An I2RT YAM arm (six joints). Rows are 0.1 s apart.
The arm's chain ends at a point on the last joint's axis. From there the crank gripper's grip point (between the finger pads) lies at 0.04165 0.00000 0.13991 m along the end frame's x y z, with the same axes.
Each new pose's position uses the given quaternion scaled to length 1; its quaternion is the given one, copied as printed.
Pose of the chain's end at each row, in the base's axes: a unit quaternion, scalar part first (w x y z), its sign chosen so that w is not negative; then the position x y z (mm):
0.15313, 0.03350, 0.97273, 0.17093, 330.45, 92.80, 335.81
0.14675, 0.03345, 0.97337, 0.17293, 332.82, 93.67, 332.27
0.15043, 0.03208, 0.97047, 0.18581, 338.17, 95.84, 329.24
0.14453, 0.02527, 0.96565, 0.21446, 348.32, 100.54, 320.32
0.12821, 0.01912, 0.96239, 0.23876, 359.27, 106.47, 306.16
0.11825, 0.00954, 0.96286, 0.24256, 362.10, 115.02, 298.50
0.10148, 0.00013, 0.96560, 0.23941, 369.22, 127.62, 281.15
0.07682, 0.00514, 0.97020, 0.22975, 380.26, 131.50, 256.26
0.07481, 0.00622, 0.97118, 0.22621, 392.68, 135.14, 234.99
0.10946, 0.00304, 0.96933, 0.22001, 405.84, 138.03, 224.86
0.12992, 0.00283, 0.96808, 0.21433, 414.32, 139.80, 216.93
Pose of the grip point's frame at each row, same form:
0.15313, 0.03350, 0.97273, 0.17093, 334.13, 142.79, 198.71
0.14675, 0.03345, 0.97337, 0.17293, 334.65, 144.22, 195.34
0.15043, 0.03208, 0.97047, 0.18581, 341.01, 149.87, 193.66
0.14453, 0.02527, 0.96565, 0.21446, 349.03, 162.08, 187.95
0.12821, 0.01912, 0.96239, 0.23876, 354.82, 174.16, 176.90
0.11825, 0.00954, 0.96286, 0.24256, 354.13, 183.21, 169.67
0.10148, 0.00013, 0.96560, 0.23941, 355.86, 194.34, 152.00
0.07682, 0.00514, 0.97020, 0.22975, 360.29, 195.65, 126.66
0.07481, 0.00622, 0.97118, 0.22621, 372.22, 198.40, 105.03
0.10946, 0.00304, 0.96933, 0.22001, 395.07, 199.86, 93.06
0.12992, 0.00283, 0.96808, 0.21433, 409.44, 200.30, 84.17

